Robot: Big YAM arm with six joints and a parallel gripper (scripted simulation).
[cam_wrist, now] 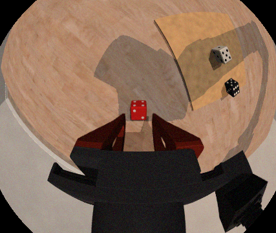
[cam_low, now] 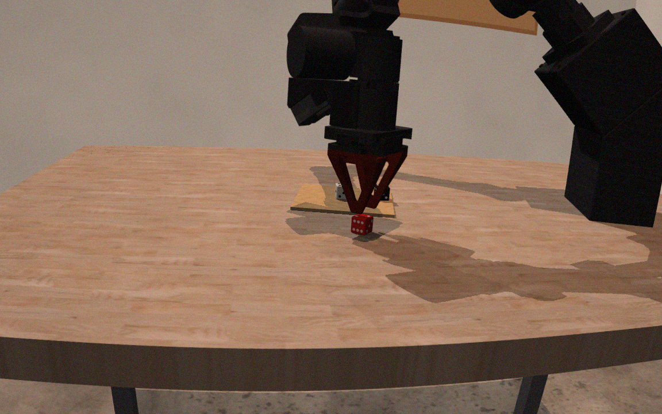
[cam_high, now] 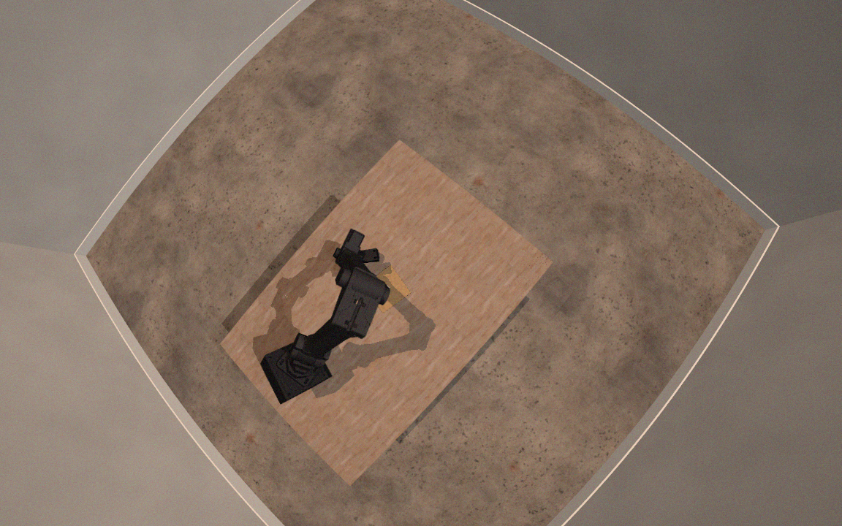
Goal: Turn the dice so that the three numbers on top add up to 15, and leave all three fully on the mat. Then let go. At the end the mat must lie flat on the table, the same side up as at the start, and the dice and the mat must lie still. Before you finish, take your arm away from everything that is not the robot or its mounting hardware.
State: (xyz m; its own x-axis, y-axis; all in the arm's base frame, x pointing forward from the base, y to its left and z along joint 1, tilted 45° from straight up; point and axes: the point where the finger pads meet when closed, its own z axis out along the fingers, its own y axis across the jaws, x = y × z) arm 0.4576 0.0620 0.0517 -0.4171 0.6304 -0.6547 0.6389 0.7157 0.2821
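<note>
Right now my hand is 30 mm above the red die. Also, from my hand: tan mat: 140 mm to the right, 40 mm behind, 30 mm below; black die: 120 mm to the right, 100 mm behind, 20 mm below; white die: 140 mm to the right, 40 mm behind, 20 mm below.
</note>
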